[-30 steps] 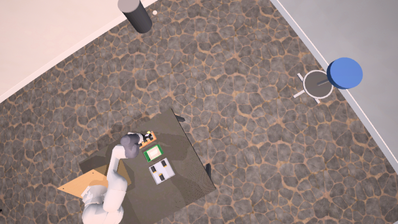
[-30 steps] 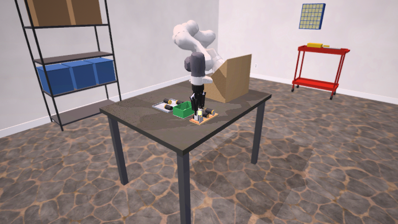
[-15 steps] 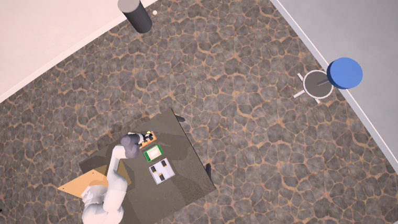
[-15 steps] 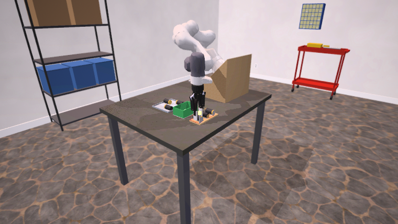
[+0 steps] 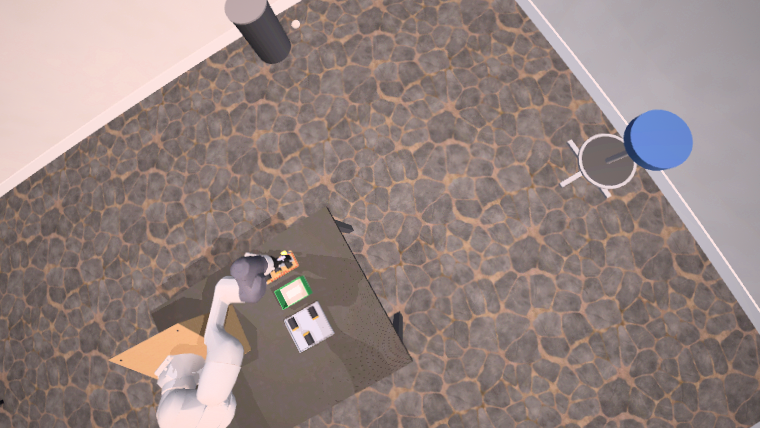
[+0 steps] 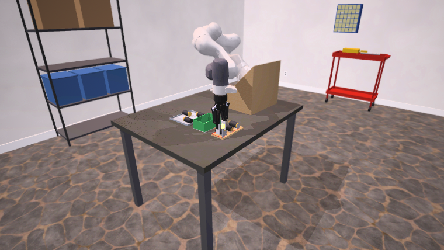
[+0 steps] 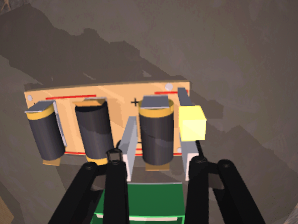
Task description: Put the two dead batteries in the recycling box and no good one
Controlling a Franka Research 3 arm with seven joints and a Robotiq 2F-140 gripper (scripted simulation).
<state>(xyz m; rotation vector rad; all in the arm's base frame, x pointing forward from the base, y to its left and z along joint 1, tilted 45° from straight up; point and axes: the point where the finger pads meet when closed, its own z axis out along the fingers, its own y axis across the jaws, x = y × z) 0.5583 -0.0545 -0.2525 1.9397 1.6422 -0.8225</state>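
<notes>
My hand is 30 mm to the right of the bulb, 30 mm below it and 30 mm short of it. Round my hand: white tray (330 mm to the right, 100 mm behind, 50 mm below); then green recycling box (150 mm to the right, 60 mm behind, 40 mm below).
</notes>
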